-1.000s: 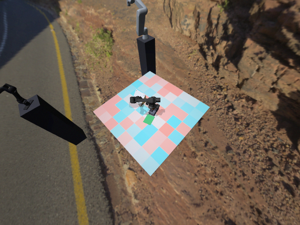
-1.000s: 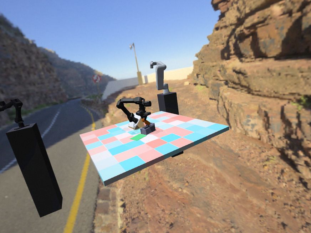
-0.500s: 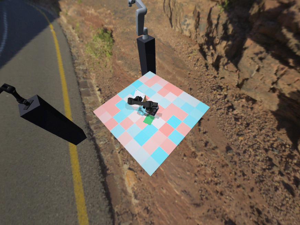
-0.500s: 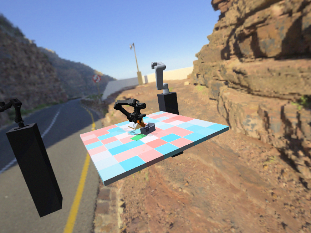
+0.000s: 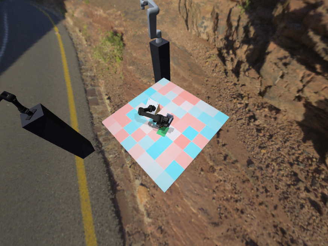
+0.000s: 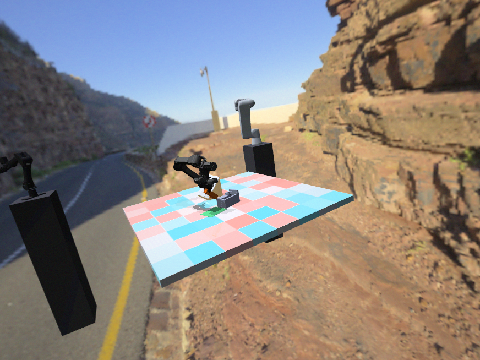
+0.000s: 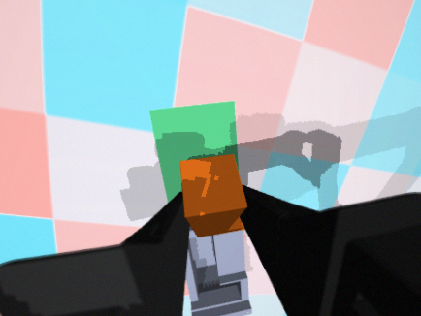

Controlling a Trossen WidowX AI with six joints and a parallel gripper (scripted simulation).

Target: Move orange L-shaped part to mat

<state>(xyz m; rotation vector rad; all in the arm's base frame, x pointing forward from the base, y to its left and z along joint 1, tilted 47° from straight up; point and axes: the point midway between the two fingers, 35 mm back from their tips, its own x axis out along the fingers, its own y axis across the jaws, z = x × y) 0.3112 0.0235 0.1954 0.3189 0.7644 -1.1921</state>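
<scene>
Right now the green mat is 1 cm behind my gripper tip, 2 cm to the left of it and 16 cm below it. From my gripper tip the other things lie so: orange L-shaped part (3 cm behind, 3 cm to the left, 3 cm below).
</scene>
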